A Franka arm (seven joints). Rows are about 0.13 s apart.
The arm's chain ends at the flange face. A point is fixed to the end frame.
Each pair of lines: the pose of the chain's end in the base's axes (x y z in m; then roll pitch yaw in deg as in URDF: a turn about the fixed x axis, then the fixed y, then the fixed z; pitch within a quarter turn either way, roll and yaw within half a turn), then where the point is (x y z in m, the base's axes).
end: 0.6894 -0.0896 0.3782 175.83 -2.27 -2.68
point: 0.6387 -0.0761 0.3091
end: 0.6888 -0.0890 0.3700 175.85 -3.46 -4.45
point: 0.6400 -0.0740 0.2999
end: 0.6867 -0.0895 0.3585 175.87 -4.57 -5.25
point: 0.6394 -0.0739 0.2874
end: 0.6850 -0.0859 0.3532 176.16 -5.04 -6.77
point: 0.6388 -0.0688 0.2818
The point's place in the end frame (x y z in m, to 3 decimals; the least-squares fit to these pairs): -0.054 -0.016 0.066
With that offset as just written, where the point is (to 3 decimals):
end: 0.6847 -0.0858 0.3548 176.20 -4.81 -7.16
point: 0.638 -0.068 0.284
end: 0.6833 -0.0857 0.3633 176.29 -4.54 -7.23
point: 0.637 -0.068 0.292
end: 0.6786 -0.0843 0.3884 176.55 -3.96 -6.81
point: 0.631 -0.067 0.318
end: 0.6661 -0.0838 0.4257 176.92 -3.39 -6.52
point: 0.618 -0.066 0.356
